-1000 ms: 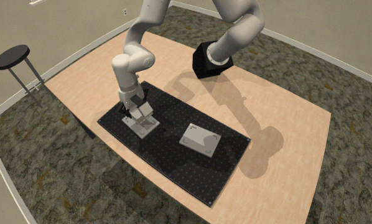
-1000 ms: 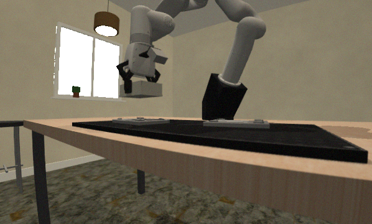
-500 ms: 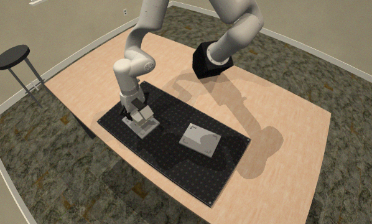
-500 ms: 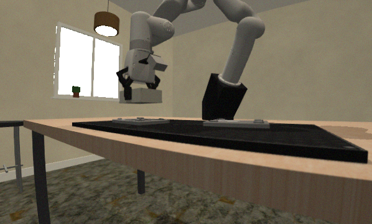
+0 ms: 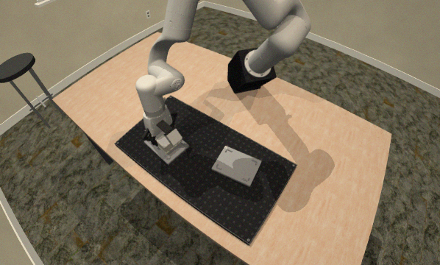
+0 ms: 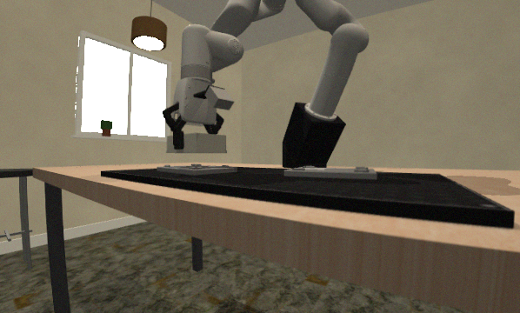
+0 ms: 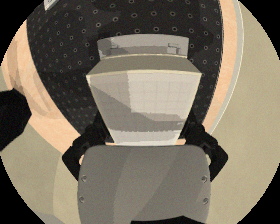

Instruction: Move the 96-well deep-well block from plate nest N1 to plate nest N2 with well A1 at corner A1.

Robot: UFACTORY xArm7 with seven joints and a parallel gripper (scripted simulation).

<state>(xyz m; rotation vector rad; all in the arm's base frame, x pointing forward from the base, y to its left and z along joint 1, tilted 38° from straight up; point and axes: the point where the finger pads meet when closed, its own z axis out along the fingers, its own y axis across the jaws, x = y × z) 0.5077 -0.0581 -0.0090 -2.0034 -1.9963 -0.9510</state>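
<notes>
My hand is 60 mm above the nest N2. Round my hand: deep-well block: right at my hand; then nest N1: 270 mm to the left, 150 mm behind, 60 mm below.
</notes>
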